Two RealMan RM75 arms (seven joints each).
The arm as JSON. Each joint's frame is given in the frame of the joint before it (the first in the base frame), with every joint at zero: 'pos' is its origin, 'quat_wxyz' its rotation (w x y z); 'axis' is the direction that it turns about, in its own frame. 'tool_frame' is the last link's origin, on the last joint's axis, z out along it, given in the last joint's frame.
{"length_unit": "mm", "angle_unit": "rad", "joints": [
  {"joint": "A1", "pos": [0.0, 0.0, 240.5], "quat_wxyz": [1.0, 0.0, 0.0, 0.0], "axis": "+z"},
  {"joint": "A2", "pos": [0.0, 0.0, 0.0], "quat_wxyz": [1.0, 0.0, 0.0, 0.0], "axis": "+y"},
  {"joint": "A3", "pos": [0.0, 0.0, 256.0], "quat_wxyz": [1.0, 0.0, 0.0, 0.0], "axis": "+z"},
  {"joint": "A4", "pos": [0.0, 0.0, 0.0], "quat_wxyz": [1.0, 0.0, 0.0, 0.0], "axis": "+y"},
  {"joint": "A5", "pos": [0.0, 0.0, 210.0], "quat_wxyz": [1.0, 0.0, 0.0, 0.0], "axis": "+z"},
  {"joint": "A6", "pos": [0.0, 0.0, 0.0], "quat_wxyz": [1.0, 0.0, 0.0, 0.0], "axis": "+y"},
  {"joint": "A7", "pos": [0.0, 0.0, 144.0], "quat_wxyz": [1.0, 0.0, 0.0, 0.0], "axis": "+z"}
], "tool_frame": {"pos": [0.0, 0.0, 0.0], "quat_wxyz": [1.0, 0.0, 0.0, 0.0]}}
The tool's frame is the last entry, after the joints.
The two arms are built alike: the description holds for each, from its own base.
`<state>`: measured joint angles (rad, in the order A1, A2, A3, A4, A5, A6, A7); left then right.
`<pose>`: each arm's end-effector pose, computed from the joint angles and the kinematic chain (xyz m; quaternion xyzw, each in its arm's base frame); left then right.
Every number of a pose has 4 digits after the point. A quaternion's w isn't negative.
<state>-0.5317 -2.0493 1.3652 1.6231 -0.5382 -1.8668 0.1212 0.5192 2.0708 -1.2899 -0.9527 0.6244 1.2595 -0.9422</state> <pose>-0.1725 0.3158 0.0425 -0.8192 -0.5067 0.1861 0.1937 0.2817 0.3444 -0.0292 -0.9165 0.3349 -0.1547 0.1547</pose>
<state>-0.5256 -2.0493 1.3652 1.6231 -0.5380 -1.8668 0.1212 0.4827 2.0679 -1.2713 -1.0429 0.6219 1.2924 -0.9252</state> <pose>-0.1745 0.3147 0.0425 -0.8176 -0.5092 0.1867 0.1932 0.2786 0.3443 -0.0144 -0.9143 0.3370 -0.1446 0.1722</pose>
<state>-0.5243 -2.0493 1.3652 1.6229 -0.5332 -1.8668 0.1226 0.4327 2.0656 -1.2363 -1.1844 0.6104 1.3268 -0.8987</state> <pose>-0.1755 0.3147 0.0428 -0.8168 -0.5094 0.1883 0.1947 0.2726 0.3459 0.0112 -0.9088 0.3357 -0.1297 0.2110</pose>
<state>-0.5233 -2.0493 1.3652 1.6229 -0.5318 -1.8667 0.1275 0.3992 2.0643 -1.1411 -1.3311 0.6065 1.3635 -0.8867</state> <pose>-0.1759 0.3146 0.0429 -0.8175 -0.5079 0.1892 0.1948 0.2651 0.3507 0.0500 -0.8971 0.3368 -0.1002 0.2679</pose>
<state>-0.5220 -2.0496 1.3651 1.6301 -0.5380 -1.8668 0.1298 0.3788 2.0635 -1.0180 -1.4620 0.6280 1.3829 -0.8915</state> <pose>-0.1743 0.3142 0.0431 -0.8202 -0.5051 0.1862 0.1938 0.2578 0.3539 0.0943 -0.8794 0.3343 -0.0592 0.3338</pose>
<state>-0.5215 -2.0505 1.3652 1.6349 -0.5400 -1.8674 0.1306 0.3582 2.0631 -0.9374 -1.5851 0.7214 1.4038 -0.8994</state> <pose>-0.1733 0.3140 0.0431 -0.8215 -0.5034 0.1847 0.1937 0.2387 0.3513 0.1269 -0.8726 0.3133 -0.0018 0.3747</pose>
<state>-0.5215 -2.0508 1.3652 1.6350 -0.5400 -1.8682 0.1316 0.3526 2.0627 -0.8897 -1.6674 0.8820 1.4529 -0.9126</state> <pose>-0.1732 0.3138 0.0431 -0.8218 -0.5031 0.1850 0.1932 0.2090 0.3452 0.1418 -0.8837 0.2790 0.0704 0.3691</pose>
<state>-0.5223 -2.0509 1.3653 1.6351 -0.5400 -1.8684 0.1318 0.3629 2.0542 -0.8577 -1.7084 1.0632 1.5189 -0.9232</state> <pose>-0.1730 0.3139 0.0430 -0.8221 -0.5026 0.1850 0.1932 0.1776 0.3374 0.1494 -0.9008 0.2381 0.1414 0.3344</pose>
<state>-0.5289 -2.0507 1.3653 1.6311 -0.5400 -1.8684 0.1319 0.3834 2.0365 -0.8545 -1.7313 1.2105 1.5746 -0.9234</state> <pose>-0.1716 0.3150 0.0427 -0.8230 -0.5011 0.1854 0.1928 0.1486 0.3301 0.1533 -0.9169 0.1938 0.1902 0.2927</pose>
